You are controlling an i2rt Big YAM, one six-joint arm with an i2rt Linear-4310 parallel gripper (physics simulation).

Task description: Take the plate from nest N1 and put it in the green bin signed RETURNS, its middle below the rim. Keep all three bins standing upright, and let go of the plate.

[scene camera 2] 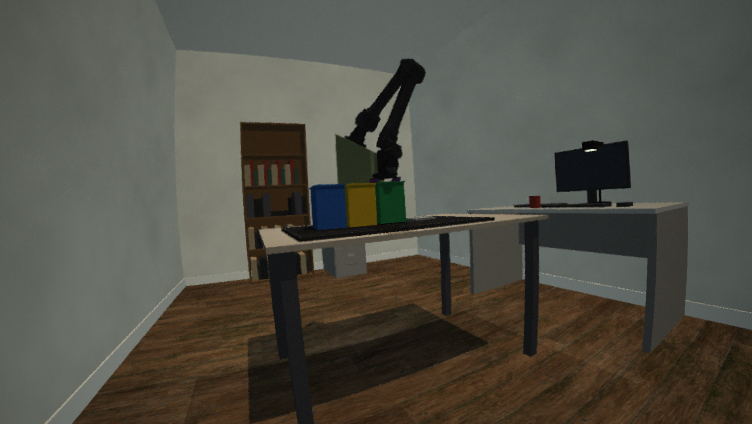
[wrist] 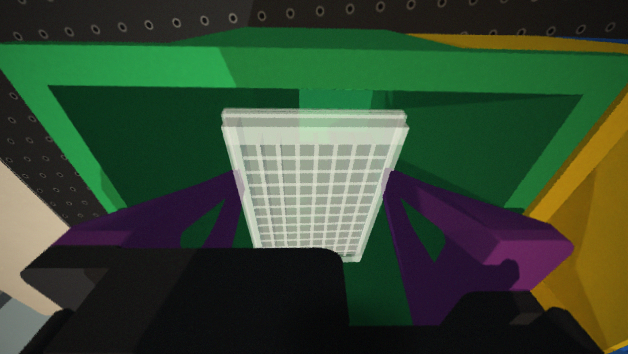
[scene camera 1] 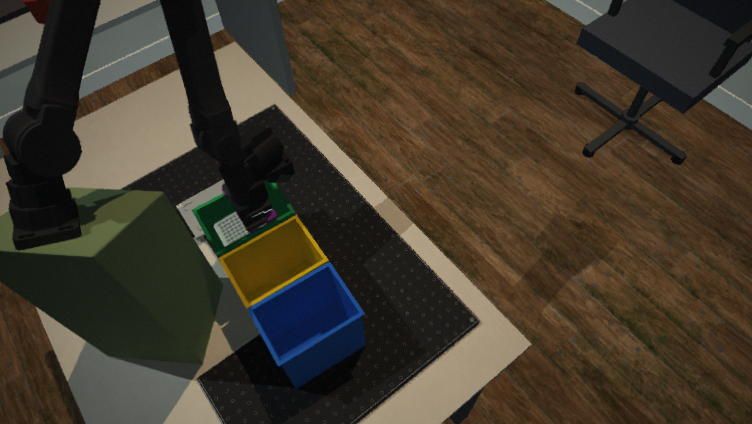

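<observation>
A white gridded plate (scene camera 1: 229,230) (wrist: 314,190) lies within the opening of the green bin (scene camera 1: 206,232) (scene camera 2: 391,204) (wrist: 280,67). It does not show above the rim in scene camera 2; its exact depth is hard to tell. My gripper (scene camera 1: 251,215) (scene camera 2: 386,180) (wrist: 312,177) points down into the green bin, its purple fingers against both long sides of the plate, shut on it. The yellow bin (scene camera 1: 273,265) (scene camera 2: 361,205) (wrist: 590,270) and blue bin (scene camera 1: 325,353) (scene camera 2: 328,207) stand upright beside it in a row. The RETURNS sign and nest N1 cannot be made out.
The bins stand on a black perforated mat (scene camera 1: 421,279) on the table (scene camera 1: 495,342). A tall olive-green block (scene camera 1: 126,284) (scene camera 2: 353,160) under the arm's base stands close beside the bins. A pale grey flat piece (scene camera 1: 190,211) shows beside the green bin.
</observation>
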